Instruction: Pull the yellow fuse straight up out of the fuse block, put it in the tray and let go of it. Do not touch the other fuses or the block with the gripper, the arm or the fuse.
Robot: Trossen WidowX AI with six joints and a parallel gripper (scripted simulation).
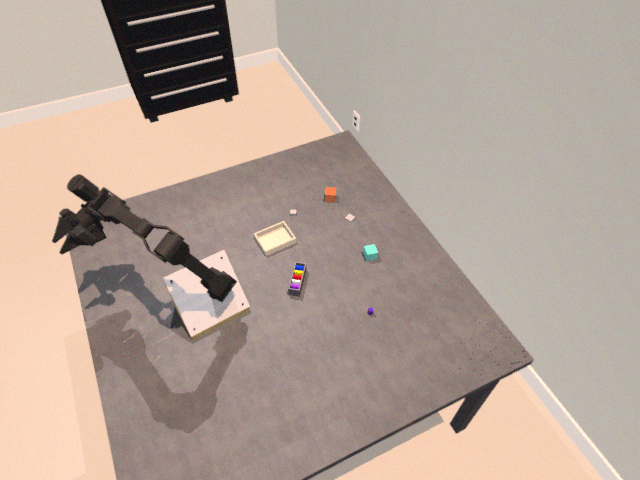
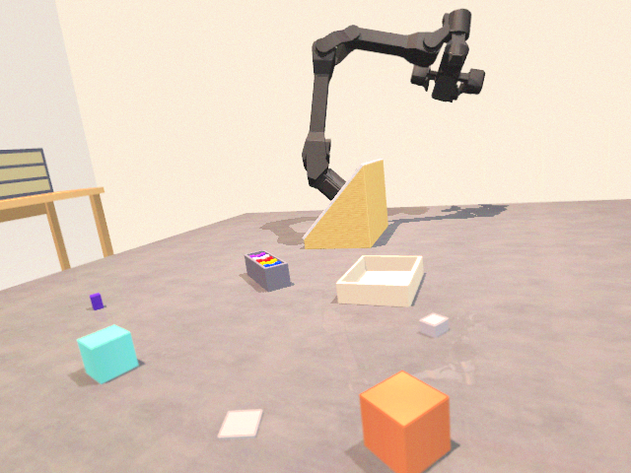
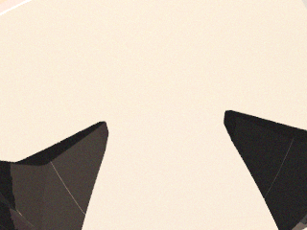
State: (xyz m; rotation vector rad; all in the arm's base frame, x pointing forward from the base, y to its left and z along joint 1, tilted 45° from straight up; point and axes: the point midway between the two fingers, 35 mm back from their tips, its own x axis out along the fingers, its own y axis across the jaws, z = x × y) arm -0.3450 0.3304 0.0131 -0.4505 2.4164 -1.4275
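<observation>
The yellow fuse lies 66 cm ahead of my gripper tip, 27 cm to the right of it and 31 cm below it. Round my gripper tip: cream tray 67 cm ahead, 8 cm to the right, 34 cm below; white fuse 63 cm ahead, 30 cm to the right, 31 cm below; purple fuse 62 cm ahead, 32 cm to the right, 31 cm below.
</observation>
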